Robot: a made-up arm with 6 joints. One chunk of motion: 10 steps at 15 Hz.
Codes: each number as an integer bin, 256 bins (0 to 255) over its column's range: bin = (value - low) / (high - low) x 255, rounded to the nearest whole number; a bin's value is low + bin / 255 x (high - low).
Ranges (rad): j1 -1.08..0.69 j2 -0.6..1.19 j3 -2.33..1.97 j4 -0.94..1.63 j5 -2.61..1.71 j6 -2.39..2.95
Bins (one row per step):
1: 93 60 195 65 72 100
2: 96 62 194 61 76 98
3: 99 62 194 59 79 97
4: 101 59 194 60 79 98
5: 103 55 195 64 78 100
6: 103 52 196 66 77 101
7: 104 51 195 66 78 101
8: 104 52 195 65 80 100
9: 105 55 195 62 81 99
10: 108 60 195 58 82 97
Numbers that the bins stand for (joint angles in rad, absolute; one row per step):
1: -0.4345 -0.1788 0.9582 -0.2849 -1.3902 -0.2959
2: -0.4136 -0.1648 0.9414 -0.3252 -1.3225 -0.3378
3: -0.3928 -0.1648 0.9414 -0.3454 -1.2716 -0.3587
4: -0.3789 -0.1858 0.9414 -0.3353 -1.2716 -0.3378
5: -0.3651 -0.2139 0.9582 -0.2950 -1.2886 -0.2959
6: -0.3651 -0.2350 0.9751 -0.2748 -1.3055 -0.2749
7: -0.3581 -0.2420 0.9582 -0.2748 -1.2886 -0.2749
8: -0.3581 -0.2350 0.9582 -0.2849 -1.2547 -0.2959
9: -0.3512 -0.2139 0.9582 -0.3151 -1.2378 -0.3168
10: -0.3304 -0.1788 0.9582 -0.3555 -1.2208 -0.3587

